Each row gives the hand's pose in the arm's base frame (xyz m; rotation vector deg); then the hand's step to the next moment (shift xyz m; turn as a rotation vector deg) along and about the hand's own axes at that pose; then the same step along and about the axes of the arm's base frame.
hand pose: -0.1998 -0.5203 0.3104 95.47 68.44 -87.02
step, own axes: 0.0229 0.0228 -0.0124 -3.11 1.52 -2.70
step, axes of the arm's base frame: 0.0248 0.0063 -0.0234 2.73 1.00 3.29
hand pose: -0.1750 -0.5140 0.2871 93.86 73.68 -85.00
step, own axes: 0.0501 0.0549 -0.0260 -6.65 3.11 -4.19
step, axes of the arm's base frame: 0.0565 0.0164 -0.0524 5.07 0.77 6.72
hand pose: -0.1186 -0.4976 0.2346 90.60 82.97 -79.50
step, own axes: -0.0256 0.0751 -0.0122 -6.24 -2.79 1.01
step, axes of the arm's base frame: 0.0779 -0.0159 0.0108 -2.13 -2.37 6.13
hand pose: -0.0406 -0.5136 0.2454 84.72 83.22 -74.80
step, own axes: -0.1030 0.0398 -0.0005 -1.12 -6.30 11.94
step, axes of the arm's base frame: 0.0517 -0.0356 0.0908 -8.27 -10.68 -1.03
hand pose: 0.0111 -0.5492 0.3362 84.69 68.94 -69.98
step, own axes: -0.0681 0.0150 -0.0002 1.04 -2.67 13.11
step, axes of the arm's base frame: 0.0107 -0.0129 0.0677 -4.77 -12.12 -3.23
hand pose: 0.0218 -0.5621 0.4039 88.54 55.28 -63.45
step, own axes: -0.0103 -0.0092 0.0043 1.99 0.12 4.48
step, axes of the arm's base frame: -0.0123 -0.0028 0.0070 -0.21 -4.26 -2.41
